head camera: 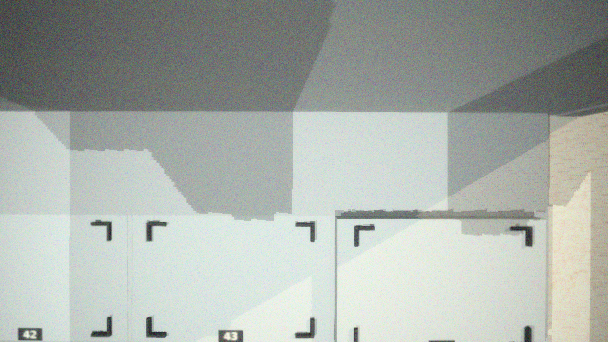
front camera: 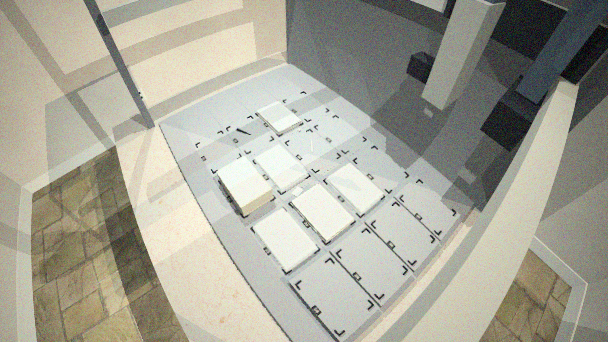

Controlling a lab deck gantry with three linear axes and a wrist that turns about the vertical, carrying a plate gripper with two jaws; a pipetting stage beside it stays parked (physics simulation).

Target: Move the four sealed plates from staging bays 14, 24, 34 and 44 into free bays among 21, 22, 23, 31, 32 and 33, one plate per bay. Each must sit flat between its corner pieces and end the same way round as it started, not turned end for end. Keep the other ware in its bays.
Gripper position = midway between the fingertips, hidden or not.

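Observation:
My gripper [front camera: 471, 168], in sight. Tall pale box [front camera: 249, 191], in sight too. Head camera view: tall pale box out of frame.

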